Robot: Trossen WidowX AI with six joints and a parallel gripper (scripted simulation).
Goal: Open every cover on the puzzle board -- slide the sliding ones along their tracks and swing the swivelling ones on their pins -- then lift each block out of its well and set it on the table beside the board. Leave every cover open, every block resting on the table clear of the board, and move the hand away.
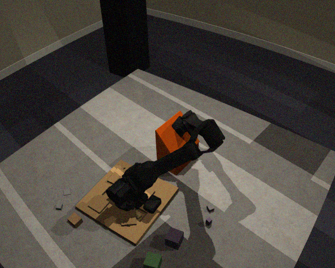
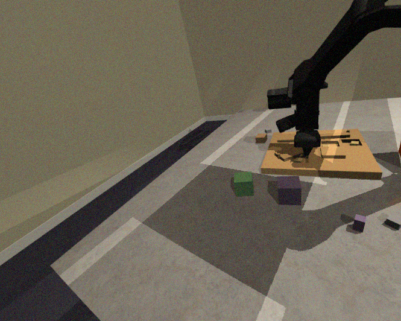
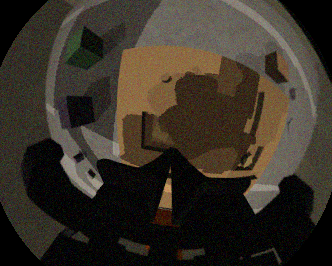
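Right now my gripper tip is 1 cm past the tan puzzle board and 8 cm to the left of it. Round my gripper tip: brown cube (17 cm ahead, 17 cm to the right, 1 cm below); green cube (15 cm ahead, 17 cm to the left); purple cube (4 cm ahead, 19 cm to the left).
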